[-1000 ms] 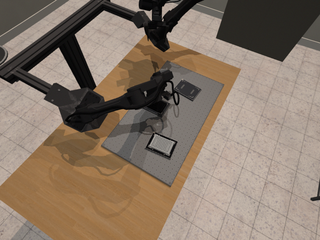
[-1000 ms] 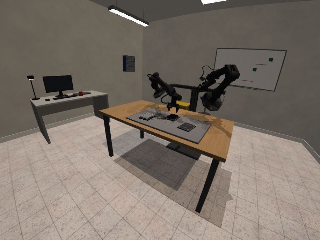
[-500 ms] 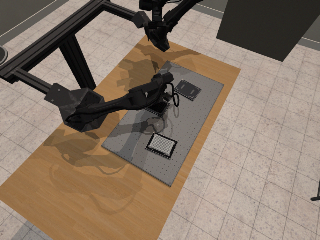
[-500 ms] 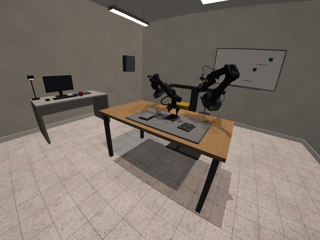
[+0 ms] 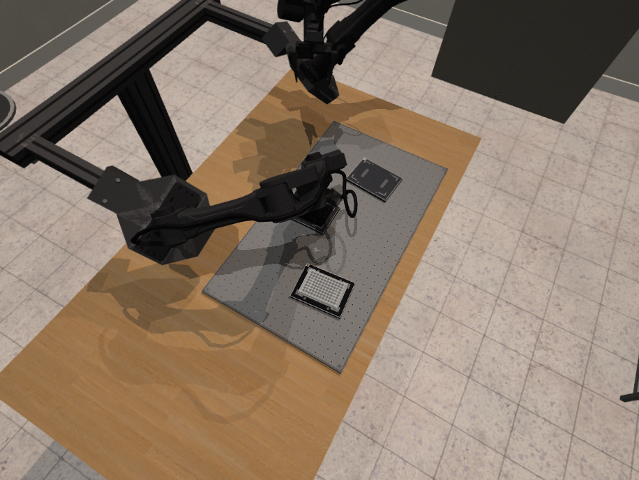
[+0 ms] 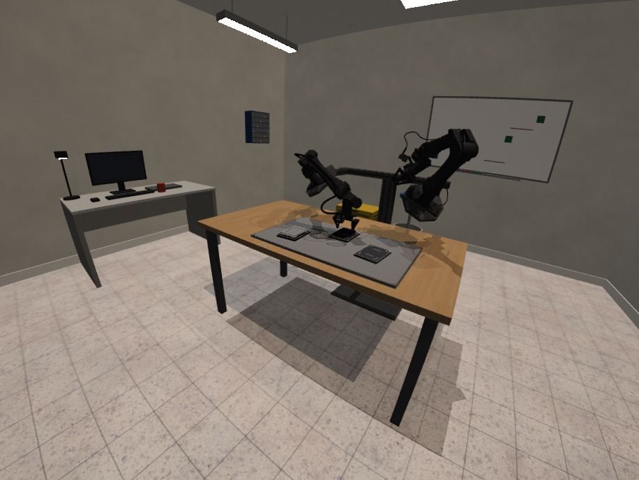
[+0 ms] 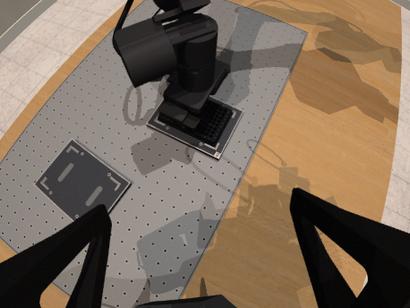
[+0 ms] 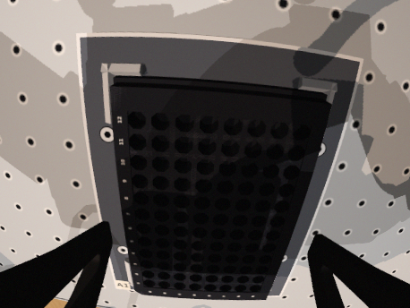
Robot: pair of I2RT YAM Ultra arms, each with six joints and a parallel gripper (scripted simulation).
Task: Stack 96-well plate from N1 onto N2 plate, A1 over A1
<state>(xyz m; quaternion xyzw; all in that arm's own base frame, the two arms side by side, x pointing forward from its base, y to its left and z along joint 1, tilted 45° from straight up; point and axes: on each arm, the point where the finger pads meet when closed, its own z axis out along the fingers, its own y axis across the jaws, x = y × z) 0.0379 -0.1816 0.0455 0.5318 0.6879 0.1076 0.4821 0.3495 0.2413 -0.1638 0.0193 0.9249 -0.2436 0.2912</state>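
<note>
My right hand is 20 mm above the black 96-well plate. From my right hand the other things lie so: white 96-well plate 220 mm to the right, 190 mm ahead, 30 mm below.
</note>
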